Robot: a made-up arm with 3 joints. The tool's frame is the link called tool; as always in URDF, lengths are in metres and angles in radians.
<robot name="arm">
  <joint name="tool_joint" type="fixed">
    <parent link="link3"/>
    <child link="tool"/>
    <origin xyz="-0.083 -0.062 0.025" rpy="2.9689 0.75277 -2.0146"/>
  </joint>
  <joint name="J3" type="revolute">
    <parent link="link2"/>
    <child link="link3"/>
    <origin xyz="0.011 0.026 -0.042" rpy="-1.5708 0 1.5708"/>
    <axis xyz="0 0 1"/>
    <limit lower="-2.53" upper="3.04"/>
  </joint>
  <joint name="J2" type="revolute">
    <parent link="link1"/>
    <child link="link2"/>
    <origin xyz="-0.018 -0.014 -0.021" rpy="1.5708 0 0"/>
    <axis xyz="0 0 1"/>
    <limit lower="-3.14" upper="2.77"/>
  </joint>
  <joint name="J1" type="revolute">
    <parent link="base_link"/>
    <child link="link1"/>
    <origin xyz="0.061 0.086 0.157" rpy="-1.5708 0 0"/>
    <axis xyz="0 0 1"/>
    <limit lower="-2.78" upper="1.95"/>
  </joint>
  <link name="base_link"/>
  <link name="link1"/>
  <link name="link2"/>
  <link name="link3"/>
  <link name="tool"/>
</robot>
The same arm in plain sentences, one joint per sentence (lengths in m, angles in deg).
The arm has three revolute joints in a row. What follows holds with every joint at zero, and every direction is one of the base frame's. Joint 1 is mounted 0.061 m along +x and 0.086 m along +y and 0.157 m along +z from the base frame's origin and turns about +y, from -159.28 to 111.73 deg. Joint 2 is mounted 0.018 m along -x and 0.021 m along -y and 0.014 m along +z from joint 1 and turns about +z, from -179.91 to 158.71 deg. Joint 3 is mounted 0.011 m along +x and 0.026 m along +y and 0.042 m along -z from joint 2 and turns about -x, from -144.96 to 174.18 deg. The tool frame, which is the frame that the pose is given for, is mounted 0.025 m along -x and 0.083 m along -y and 0.062 m along +z from joint 3; its axes are the base frame's turned by roll -155.08, pitch -41.23 and yaw -24.62 deg (as in URDF: about the fixed x, then y, then z).
